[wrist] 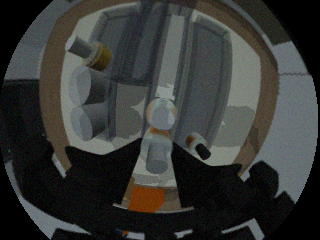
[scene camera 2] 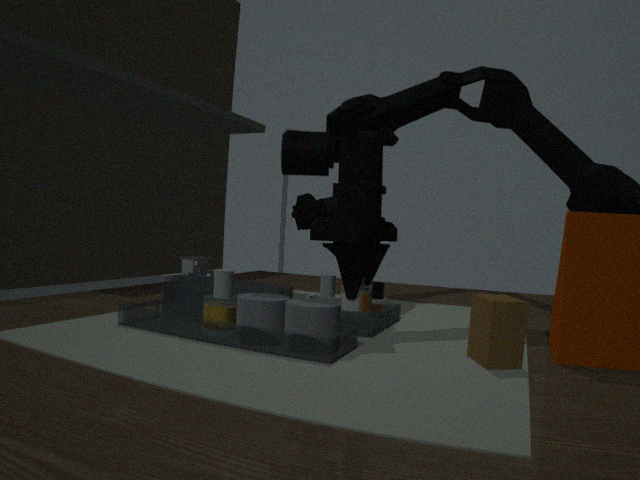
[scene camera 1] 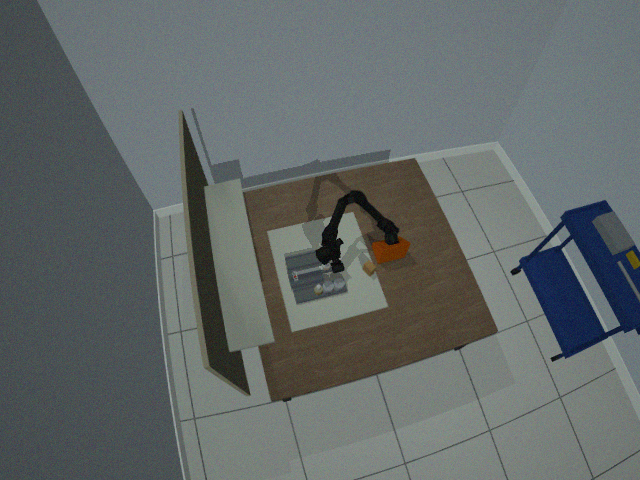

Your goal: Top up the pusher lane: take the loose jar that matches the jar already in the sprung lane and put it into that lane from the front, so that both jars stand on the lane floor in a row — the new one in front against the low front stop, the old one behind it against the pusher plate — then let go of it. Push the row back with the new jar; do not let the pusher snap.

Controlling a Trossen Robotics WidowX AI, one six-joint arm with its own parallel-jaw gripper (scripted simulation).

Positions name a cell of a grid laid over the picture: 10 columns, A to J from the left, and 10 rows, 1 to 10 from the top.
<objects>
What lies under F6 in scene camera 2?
My gripper.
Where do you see a tan box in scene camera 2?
H7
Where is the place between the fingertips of my gripper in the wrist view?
E6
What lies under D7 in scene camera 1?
A shelf.
</objects>
